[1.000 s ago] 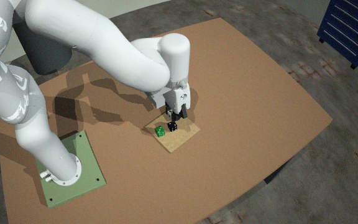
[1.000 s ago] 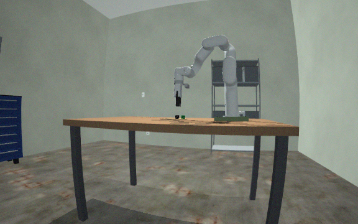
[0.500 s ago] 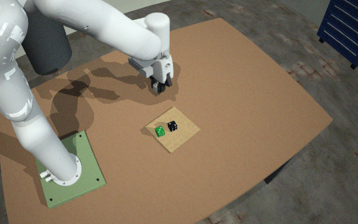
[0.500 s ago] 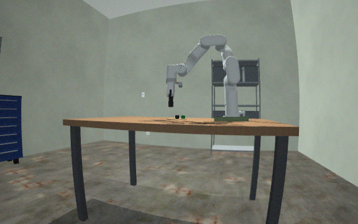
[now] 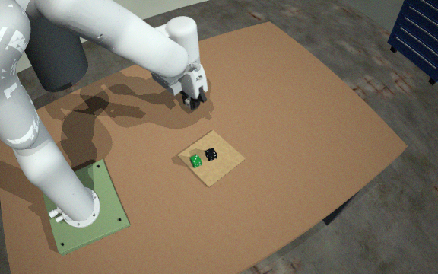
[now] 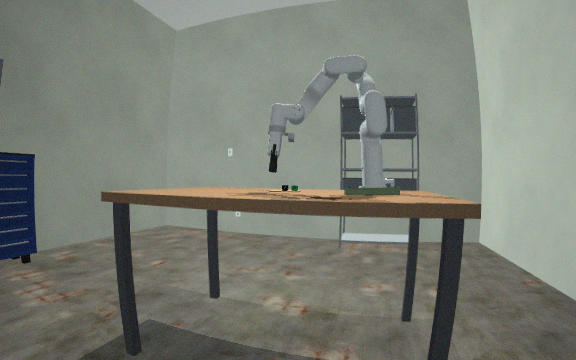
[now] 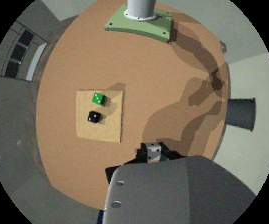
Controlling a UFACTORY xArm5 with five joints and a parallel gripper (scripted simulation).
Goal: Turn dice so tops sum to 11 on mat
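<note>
The white die is 1 cm below my hand. Also, from my hand: tan mat 3 cm behind, 14 cm to the right, 11 cm below; then green die 8 cm behind, 13 cm to the right, 9 cm below; then black die 3 cm behind, 14 cm to the right, 9 cm below.
</note>
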